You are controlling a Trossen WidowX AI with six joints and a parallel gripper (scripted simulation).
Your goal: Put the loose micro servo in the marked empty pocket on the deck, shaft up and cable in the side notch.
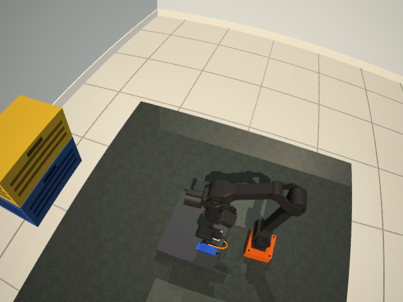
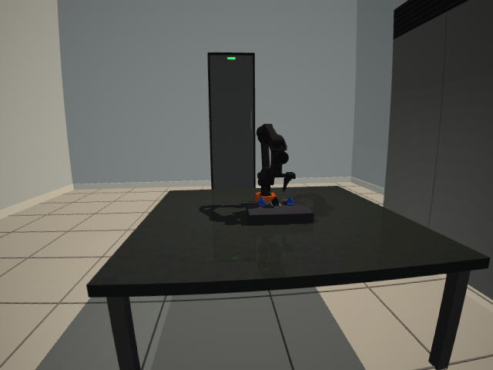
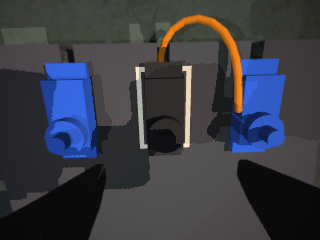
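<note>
Right now my gripper tip is 9 cm short of the dark grey deck and 9 cm above it.
</note>
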